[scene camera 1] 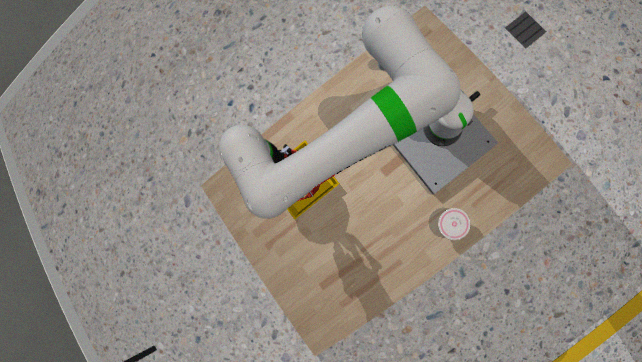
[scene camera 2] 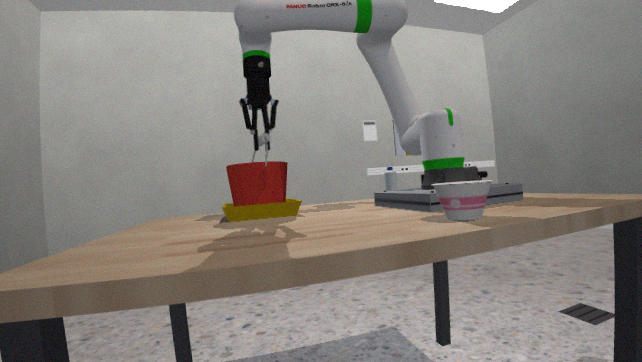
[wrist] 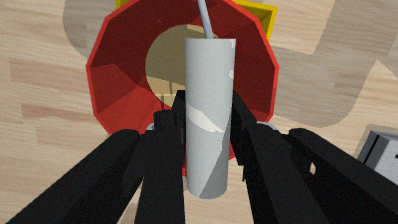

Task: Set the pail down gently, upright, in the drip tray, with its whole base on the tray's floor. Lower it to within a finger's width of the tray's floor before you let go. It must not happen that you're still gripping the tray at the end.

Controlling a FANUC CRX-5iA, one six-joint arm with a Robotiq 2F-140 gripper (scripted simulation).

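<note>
A yellow drip tray (scene camera 2: 289,208) and a red pail (scene camera 2: 251,183) share the scene with the gripper (scene camera 2: 262,150). The wrist view shows the gripper (wrist: 206,106) as well.
</note>
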